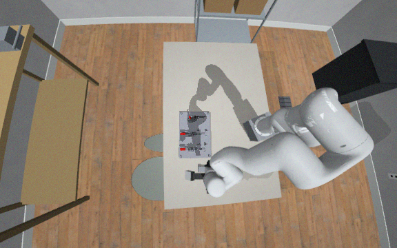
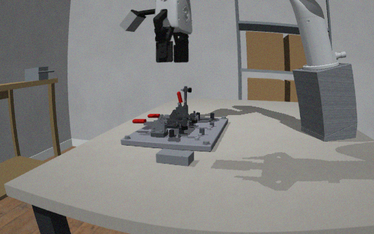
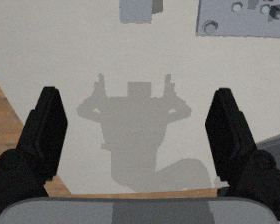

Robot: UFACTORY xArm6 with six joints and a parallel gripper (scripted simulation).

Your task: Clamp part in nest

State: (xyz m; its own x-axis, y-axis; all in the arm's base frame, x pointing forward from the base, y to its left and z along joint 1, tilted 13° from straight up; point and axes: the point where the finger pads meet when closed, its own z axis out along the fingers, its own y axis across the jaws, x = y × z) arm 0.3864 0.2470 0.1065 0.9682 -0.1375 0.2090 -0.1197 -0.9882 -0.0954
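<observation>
The grey block part lies 200 mm below my hand. Round my hand: grey fixture plate: 260 mm to the right, 210 mm below, 40 mm ahead.
</observation>
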